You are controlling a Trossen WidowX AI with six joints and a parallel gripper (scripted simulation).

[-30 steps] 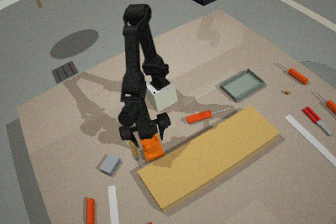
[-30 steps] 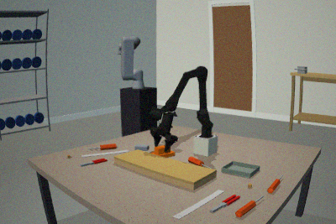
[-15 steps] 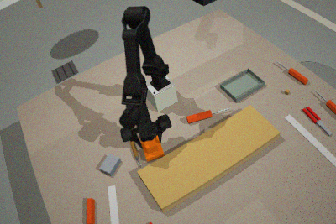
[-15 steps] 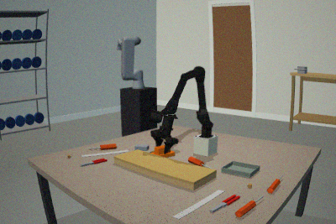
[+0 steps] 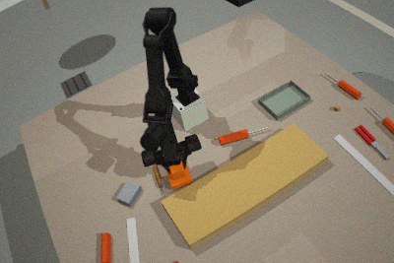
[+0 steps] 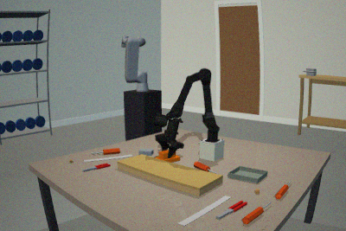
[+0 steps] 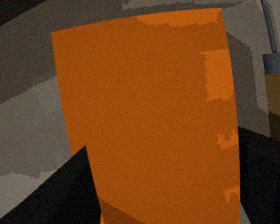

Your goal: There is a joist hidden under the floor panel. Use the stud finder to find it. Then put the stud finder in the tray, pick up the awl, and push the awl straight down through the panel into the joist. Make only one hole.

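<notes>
Now: gripper tip 7 cm to the left of the awl, 2 cm above it and 1 cm past it. Also, from my gripper tip: orange stud finder 2 cm behind, 2 cm above, 1 cm to the left; then grey-green tray 49 cm to the left, 1 cm below, 1 cm behind; then grey block 17 cm to the right, 4 cm behind, 1 cm below.
</notes>
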